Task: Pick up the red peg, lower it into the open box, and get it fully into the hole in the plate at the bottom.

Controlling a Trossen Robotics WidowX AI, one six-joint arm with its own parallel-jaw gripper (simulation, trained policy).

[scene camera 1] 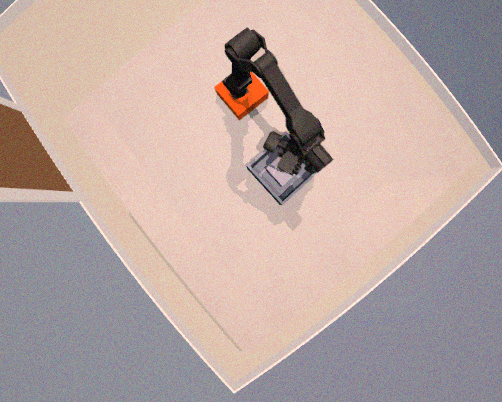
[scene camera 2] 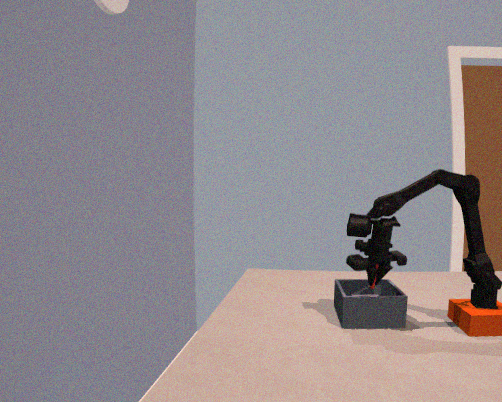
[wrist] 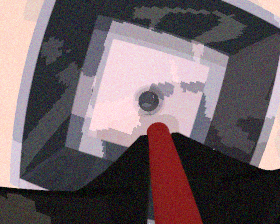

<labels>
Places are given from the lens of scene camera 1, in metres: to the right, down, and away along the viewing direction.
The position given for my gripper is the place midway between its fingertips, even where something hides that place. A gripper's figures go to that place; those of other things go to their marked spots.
my gripper [scene camera 1: 286, 161]: 0.13, -0.14, 0.86
grey box [scene camera 1: 257, 167]: 0.03, -0.13, 0.96
</labels>
